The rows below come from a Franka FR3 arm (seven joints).
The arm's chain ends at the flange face. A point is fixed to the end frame.
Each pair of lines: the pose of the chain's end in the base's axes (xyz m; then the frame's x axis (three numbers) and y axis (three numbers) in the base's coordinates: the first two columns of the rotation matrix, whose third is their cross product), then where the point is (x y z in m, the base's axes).
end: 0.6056 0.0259 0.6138 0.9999 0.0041 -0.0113 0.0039 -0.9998 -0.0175
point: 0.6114 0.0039 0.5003
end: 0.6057 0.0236 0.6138 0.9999 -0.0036 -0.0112 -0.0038 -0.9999 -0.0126
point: 0.6113 0.0010 0.5004
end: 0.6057 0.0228 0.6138 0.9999 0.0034 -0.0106 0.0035 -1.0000 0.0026
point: 0.6116 -0.0015 0.5008
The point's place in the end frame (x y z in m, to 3 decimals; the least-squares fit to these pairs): 0.007 0.024 0.113
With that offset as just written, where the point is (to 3 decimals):
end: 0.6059 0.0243 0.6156 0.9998 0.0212 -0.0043 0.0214 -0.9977 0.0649
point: 0.613 -0.007 0.504
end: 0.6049 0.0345 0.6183 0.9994 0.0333 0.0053 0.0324 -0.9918 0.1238
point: 0.614 -0.003 0.509
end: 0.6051 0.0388 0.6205 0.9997 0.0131 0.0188 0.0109 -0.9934 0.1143
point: 0.615 0.002 0.511
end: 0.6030 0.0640 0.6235 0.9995 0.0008 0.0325 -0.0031 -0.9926 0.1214
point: 0.614 0.026 0.515
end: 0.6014 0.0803 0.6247 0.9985 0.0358 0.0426 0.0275 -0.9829 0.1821
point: 0.615 0.037 0.518
